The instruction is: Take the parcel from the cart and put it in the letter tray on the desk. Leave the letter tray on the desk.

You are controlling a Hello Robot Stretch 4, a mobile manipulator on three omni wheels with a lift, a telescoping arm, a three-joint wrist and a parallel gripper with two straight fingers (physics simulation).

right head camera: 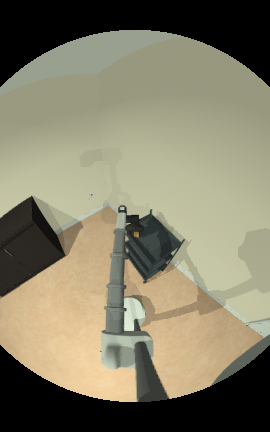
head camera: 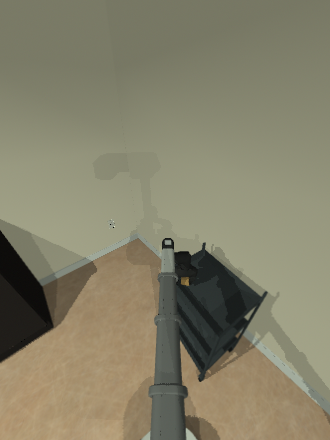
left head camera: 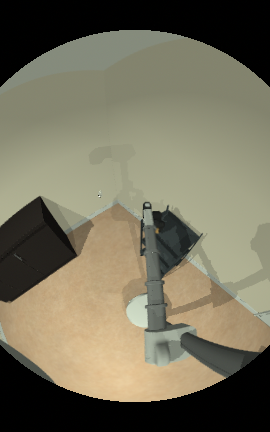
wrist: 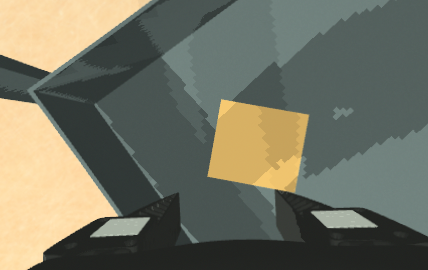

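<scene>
The parcel is a small yellow-orange block with a square top. It lies in the dark grey cart's top tray, near one corner. My gripper is open over the cart, with nothing between its fingers. In the wrist view the parcel is beyond the fingertips and right of their midline, its lower right corner close to the right fingertip. The height gap is hard to tell. The desk and the letter tray do not show.
A dark cabinet stands at the left. Walls meet in a corner behind the arm, and the right wall runs close behind the cart. The tray has raised edges, and corner posts rise at the cart's ends.
</scene>
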